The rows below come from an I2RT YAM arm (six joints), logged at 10 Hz.
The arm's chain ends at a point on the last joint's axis. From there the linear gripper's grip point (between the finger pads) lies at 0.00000 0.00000 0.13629 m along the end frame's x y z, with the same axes.
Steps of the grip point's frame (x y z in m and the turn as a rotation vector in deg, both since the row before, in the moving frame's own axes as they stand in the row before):
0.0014, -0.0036, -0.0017, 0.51, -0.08, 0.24
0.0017, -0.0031, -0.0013, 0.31, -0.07, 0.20
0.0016, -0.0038, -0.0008, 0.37, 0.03, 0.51
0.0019, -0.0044, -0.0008, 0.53, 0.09, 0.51
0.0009, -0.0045, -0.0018, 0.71, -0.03, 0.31
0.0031, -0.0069, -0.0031, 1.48, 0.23, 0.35
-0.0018, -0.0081, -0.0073, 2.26, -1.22, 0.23
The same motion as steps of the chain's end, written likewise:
0.0016, -0.0024, -0.0017, 0.51, -0.08, 0.24
0.0019, -0.0024, -0.0013, 0.31, -0.07, 0.20
0.0015, -0.0029, -0.0008, 0.37, 0.03, 0.51
0.0017, -0.0031, -0.0008, 0.53, 0.09, 0.51
0.0010, -0.0028, -0.0018, 0.71, -0.03, 0.31
0.0025, -0.0034, -0.0031, 1.48, 0.23, 0.35
0.0011, -0.0027, -0.0072, 2.26, -1.22, 0.23

